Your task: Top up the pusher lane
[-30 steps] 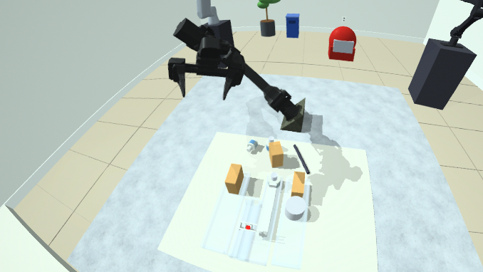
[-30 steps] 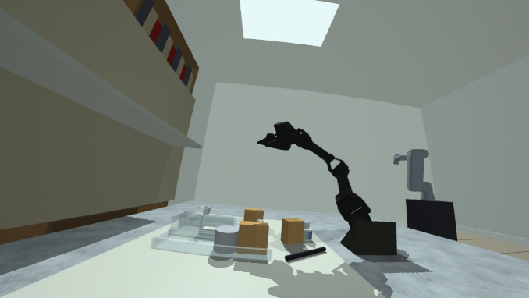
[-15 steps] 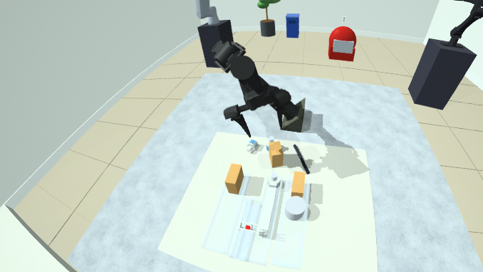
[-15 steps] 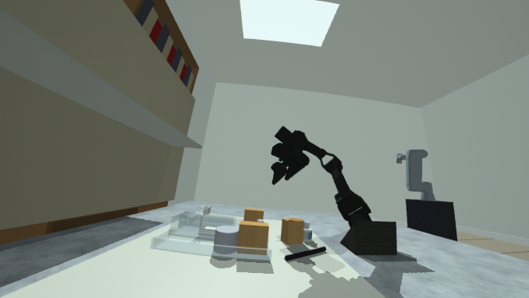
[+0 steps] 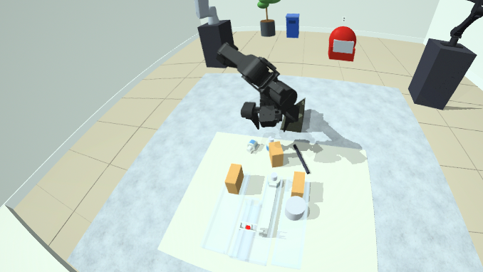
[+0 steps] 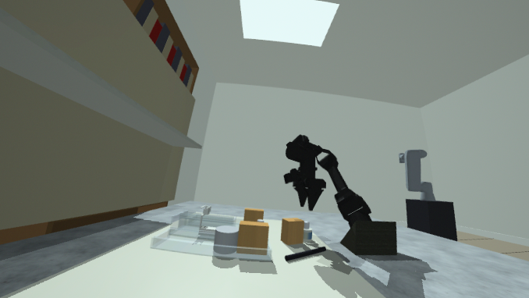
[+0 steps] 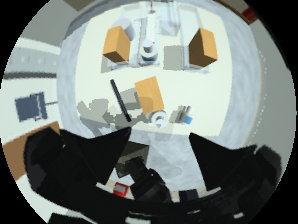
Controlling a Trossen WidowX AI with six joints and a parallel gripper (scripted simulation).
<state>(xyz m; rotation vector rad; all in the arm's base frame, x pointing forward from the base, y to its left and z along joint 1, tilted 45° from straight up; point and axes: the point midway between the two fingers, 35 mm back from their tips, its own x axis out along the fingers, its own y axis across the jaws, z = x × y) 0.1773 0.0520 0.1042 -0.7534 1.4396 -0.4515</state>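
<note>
Now: the black rod 1 cm ahead of my gripper tip, 12 cm to the left of it and 10 cm below it. Also, from my gripper tip: red dot: 34 cm ahead, 6 cm to the left, 3 cm below; then clear pusher lane: 30 cm ahead, 6 cm to the left, 9 cm below.
</note>
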